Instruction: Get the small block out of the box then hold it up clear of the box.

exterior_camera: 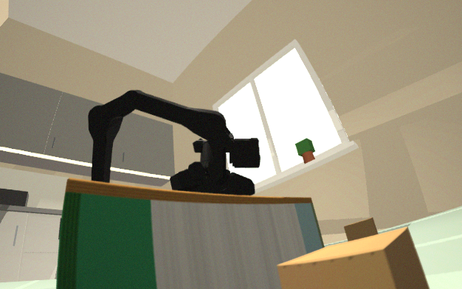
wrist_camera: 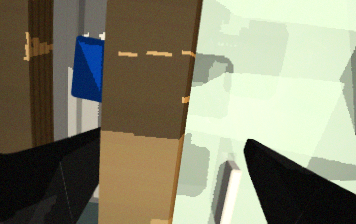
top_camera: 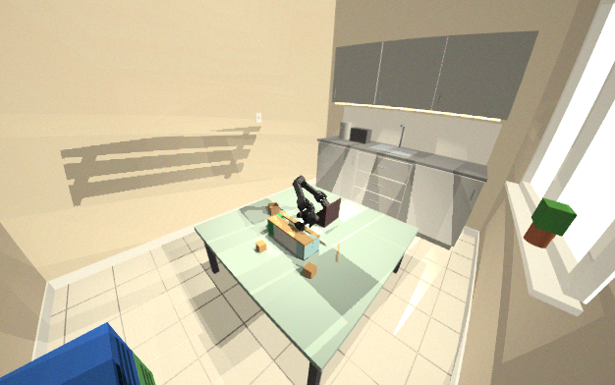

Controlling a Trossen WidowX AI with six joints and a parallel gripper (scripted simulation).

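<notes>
The small blue block is 40 mm ahead of my gripper tip and 40 mm to the right of it. Round my gripper tip: thin stick 50 mm behind, 250 mm to the left, 80 mm below; box 30 mm ahead, 60 mm to the right, 30 mm below.
</notes>
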